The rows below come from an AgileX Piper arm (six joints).
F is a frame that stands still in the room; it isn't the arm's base.
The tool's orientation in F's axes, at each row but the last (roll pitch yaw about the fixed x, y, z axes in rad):
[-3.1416 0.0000 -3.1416]
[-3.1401 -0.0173 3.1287]
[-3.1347 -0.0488 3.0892]
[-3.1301 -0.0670 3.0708]
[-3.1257 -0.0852 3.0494]
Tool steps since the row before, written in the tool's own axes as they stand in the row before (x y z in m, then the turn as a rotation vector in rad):
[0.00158 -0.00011 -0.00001 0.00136 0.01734 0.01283]
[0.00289 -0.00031 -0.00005 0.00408 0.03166 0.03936]
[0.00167 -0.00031 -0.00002 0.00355 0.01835 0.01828]
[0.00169 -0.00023 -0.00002 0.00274 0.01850 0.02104]
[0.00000 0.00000 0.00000 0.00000 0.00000 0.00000]
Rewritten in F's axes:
[-0.00158 -0.00011 0.00001 -0.00136 0.01734 -0.01283]
[-0.00289 -0.00027 0.00010 -0.00435 0.03166 -0.03933]
[-0.00168 -0.00022 0.00010 -0.00348 0.01843 -0.01821]
[-0.00170 -0.00011 0.00014 -0.00285 0.01851 -0.02102]
[0.00000 0.00000 0.00000 0.00000 0.00000 0.00000]

